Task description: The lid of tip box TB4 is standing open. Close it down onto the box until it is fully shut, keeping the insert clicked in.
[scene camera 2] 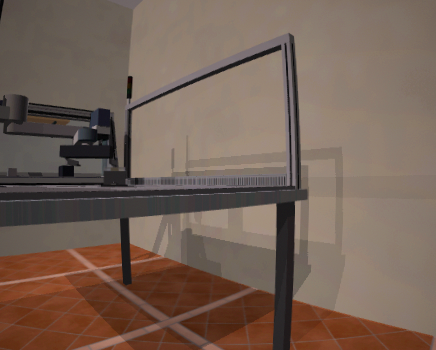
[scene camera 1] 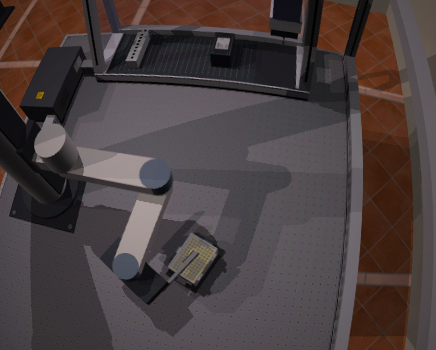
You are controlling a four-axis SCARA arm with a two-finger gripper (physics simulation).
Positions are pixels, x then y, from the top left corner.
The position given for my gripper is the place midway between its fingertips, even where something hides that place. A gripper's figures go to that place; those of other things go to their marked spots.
Scene:
My gripper [scene camera 1: 174, 233]: 109 cm from the lens. A clear lid [scene camera 1: 206, 251] is 108 cm from the lens.

